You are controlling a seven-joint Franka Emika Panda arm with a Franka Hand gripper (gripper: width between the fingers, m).
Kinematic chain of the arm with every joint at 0, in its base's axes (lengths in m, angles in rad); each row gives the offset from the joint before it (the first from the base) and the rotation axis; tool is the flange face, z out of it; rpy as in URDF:
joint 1: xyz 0 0 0.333 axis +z
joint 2: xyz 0 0 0 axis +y
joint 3: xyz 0 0 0.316 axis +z
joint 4: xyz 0.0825 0 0 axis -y
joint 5: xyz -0.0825 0 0.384 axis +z
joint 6: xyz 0 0 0 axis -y
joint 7: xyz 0.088 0 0 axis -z
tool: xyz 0 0 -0.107 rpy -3.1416 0 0
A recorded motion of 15 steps. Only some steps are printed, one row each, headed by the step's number.
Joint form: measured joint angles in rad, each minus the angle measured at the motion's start. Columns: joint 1, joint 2, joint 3, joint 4, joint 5, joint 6, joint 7.
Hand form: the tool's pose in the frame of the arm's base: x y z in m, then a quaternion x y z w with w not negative. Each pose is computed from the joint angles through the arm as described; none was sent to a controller.
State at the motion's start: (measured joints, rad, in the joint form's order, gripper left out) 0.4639 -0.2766 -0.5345 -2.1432 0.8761 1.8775 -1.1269
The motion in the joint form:
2: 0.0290 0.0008 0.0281 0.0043 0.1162 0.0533 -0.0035
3: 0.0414 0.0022 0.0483 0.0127 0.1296 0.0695 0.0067
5: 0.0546 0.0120 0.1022 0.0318 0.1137 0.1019 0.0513
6: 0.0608 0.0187 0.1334 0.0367 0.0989 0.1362 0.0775
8: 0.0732 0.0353 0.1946 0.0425 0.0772 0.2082 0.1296
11: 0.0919 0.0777 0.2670 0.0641 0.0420 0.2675 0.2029
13: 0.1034 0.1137 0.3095 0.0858 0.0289 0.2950 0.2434
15: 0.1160 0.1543 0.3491 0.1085 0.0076 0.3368 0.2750
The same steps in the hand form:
2: 0.4960 0.0313 0.5466 -0.80147 -0.31942 -0.27406 0.42487
3: 0.4971 0.0465 0.5524 -0.79819 -0.32336 -0.27613 0.42671
5: 0.4981 0.0780 0.5601 -0.80248 -0.33380 -0.26557 0.41722
6: 0.4989 0.0945 0.5612 -0.80832 -0.33622 -0.26175 0.40626
8: 0.4994 0.1276 0.5606 -0.81907 -0.33710 -0.25604 0.38720
11: 0.4999 0.1739 0.5540 -0.83135 -0.34320 -0.23600 0.36793
13: 0.5005 0.2038 0.5482 -0.83634 -0.34748 -0.22316 0.36054
15: 0.5023 0.2324 0.5405 -0.84120 -0.35400 -0.21668 0.34659

